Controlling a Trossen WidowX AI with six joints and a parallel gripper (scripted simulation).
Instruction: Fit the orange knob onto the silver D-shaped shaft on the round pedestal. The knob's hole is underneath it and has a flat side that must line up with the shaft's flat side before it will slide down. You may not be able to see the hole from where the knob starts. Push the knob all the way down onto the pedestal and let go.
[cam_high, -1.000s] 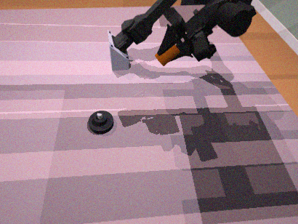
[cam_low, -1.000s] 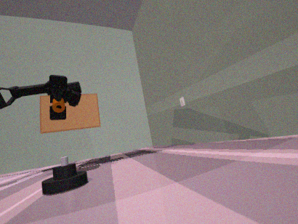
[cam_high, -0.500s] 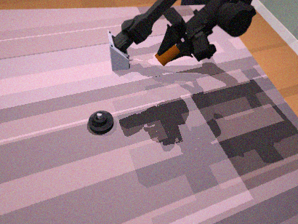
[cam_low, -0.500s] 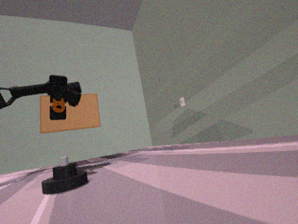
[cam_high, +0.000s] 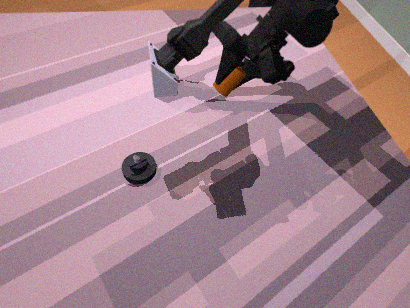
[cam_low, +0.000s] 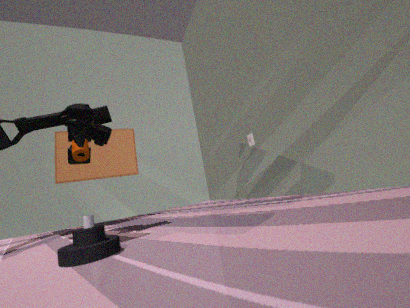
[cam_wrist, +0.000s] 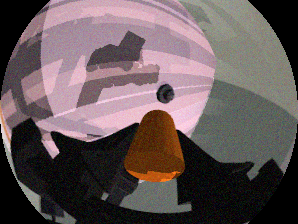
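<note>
Right now the orange knob is 20 mm to the left of my gripper tip and 30 mm above it. From my gripper tip the other things lie so: pedestal with silver shaft (30 mm ahead, 200 mm to the right, 190 mm below).
</note>
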